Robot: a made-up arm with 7 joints.
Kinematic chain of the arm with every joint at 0, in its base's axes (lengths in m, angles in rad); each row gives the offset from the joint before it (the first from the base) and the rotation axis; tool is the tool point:
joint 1: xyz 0 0 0 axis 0 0.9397 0.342
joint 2: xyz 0 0 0 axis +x
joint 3: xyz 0 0 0 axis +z
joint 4: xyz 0.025 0 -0.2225 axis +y
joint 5: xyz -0.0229 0 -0.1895 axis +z
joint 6: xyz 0 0 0 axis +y
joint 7: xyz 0 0 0 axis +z
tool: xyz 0 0 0
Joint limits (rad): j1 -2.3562..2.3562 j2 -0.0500..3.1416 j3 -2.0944..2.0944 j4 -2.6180..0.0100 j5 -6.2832..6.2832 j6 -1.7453..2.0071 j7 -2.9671..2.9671
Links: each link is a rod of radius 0.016 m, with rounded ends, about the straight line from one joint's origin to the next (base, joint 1, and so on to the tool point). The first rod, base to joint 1, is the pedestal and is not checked.
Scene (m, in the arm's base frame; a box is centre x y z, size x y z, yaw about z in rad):
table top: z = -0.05
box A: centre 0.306 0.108 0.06 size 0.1 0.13 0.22 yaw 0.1
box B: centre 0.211 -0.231 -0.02 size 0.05 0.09 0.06 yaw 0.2
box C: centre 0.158 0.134 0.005 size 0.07 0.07 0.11 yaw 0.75
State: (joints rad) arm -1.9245 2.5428 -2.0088 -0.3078 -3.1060 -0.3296 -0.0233
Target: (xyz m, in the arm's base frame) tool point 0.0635 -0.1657 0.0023
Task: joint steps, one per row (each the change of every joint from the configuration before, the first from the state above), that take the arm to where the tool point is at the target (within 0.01 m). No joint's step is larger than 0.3 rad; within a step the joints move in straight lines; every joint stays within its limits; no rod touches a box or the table.
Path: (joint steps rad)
1: -0.0932 -0.1258 0.0943 -0.2615 -0.0112 -0.0776 0.0137
2: -0.0931 -0.1257 0.0943 -0.2615 -0.0111 -0.0776 0.0138
3: -0.0932 -0.1258 0.0944 -0.2616 -0.0112 -0.0776 0.0137
4: -0.0044 -0.1454 0.0341 -0.2252 -0.0306 -0.0418 -0.0076
5: -0.0045 -0.1454 0.0341 -0.2252 -0.0306 -0.0418 -0.0076
6: -0.0045 -0.1453 0.0340 -0.2253 -0.0306 -0.0417 -0.0076
7: -0.0044 -0.1454 0.0341 -0.2252 -0.0306 -0.0418 -0.0076
8: -0.0071 -0.2439 0.0105 -0.1019 0.0312 0.0800 -0.0022
9: -0.0071 -0.2439 0.0105 -0.1020 0.0312 0.0799 -0.0021
10: -0.0071 -0.2439 0.0104 -0.1020 0.0311 0.0800 -0.0022
11: -0.0071 -0.2438 0.0105 -0.1019 0.0312 0.0800 -0.0021
12: -0.0070 -0.2439 0.0105 -0.1020 0.0312 0.0800 -0.0022

